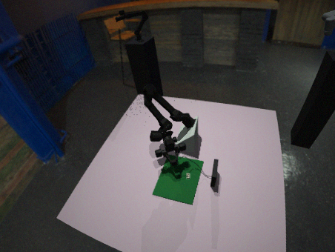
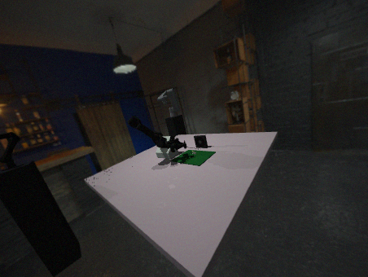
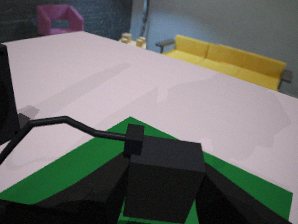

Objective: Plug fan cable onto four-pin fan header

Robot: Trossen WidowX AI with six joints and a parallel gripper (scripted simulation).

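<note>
The green board lies 2 cm ahead of my gripper tip, 3 cm to the left of it and 13 cm below it. The rest, counted from my gripper tip: fan plug: 1 cm below; white four-pin fan header: 8 cm to the left, 12 cm below; black fan: 4 cm behind, 22 cm to the left, 6 cm below.
</note>
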